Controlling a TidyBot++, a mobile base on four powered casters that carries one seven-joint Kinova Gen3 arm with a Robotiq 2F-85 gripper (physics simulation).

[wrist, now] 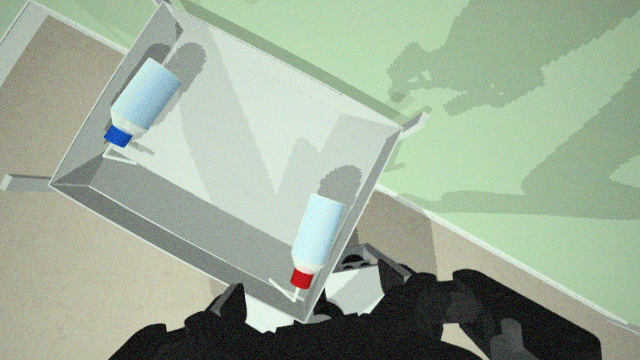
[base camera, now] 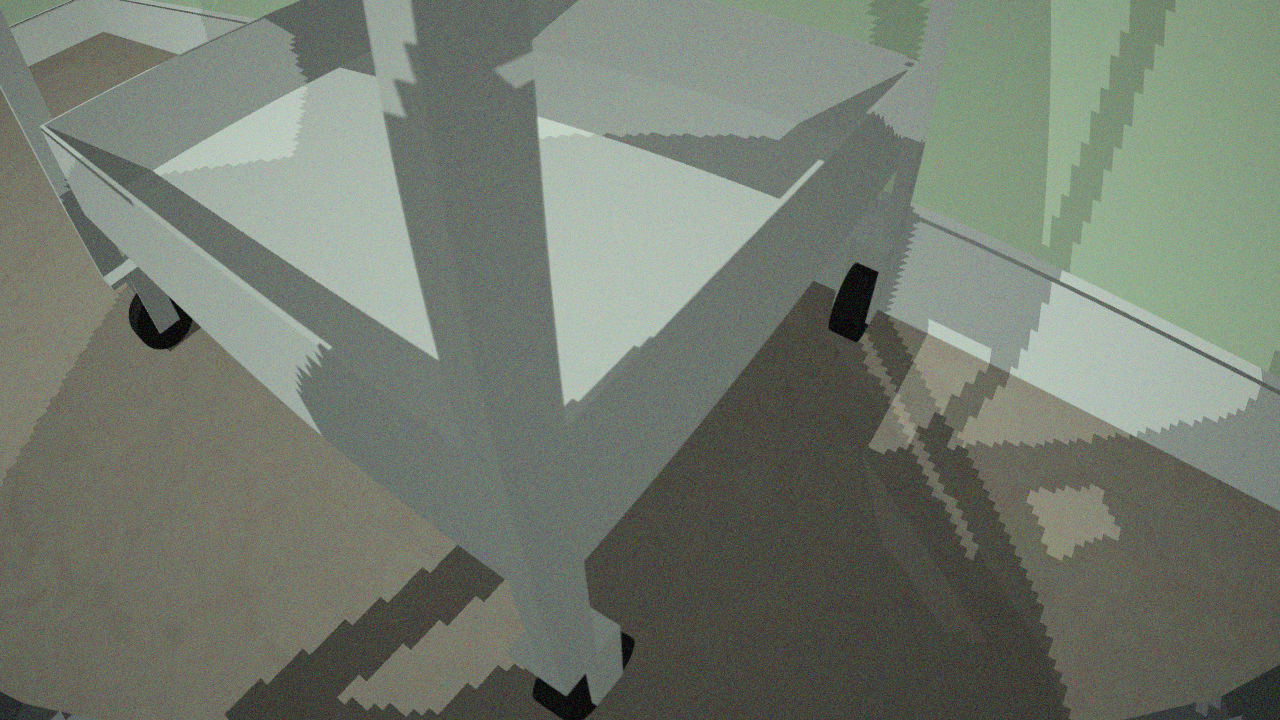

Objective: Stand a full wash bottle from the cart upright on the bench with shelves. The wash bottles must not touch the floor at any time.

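Places are measured from the arm's base along level axes (x ahead, y left, z up), in millimetres.
Pixels of known places: gripper, fingertip midpoint: (wrist: 313, 286).
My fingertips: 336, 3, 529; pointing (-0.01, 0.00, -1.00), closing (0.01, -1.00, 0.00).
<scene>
Behind a point stands the place of what it marks, as x, y, z.
Two light-blue wash bottles lie in the cart's upper tray (wrist: 240, 180) @(431, 103, 266). The blue-capped bottle (wrist: 145, 97) @(573, 222, 320) lies on its side along the left wall, with its bent spout toward the lower left. The red-capped bottle (wrist: 318, 230) @(337, -16, 325) lies near the lower right corner, close to the right wall. My gripper (wrist: 313, 286) @(336, 3, 529) is open and empty, with its fingers across the tray's lower right corner in the wrist view. The base camera shows the cart's lower shelf (base camera: 295, 223) @(415, 179, -264) and posts; the bottles and gripper do not show there. The bench with shelves is in neither view.
A cart post (base camera: 478, 295) @(195, 18, -130) stands close in front of the base camera. Black casters (base camera: 159, 320) @(452, 352, -366) (base camera: 853, 302) @(447, -147, -356) are under the cart. The green wall (base camera: 1163, 179) @(409, -313, -221) (wrist: 500, 150) @(418, -300, 366) is close behind the cart. Part of a white base (wrist: 355, 290) @(90, -118, -14) shows beside the tray corner.
</scene>
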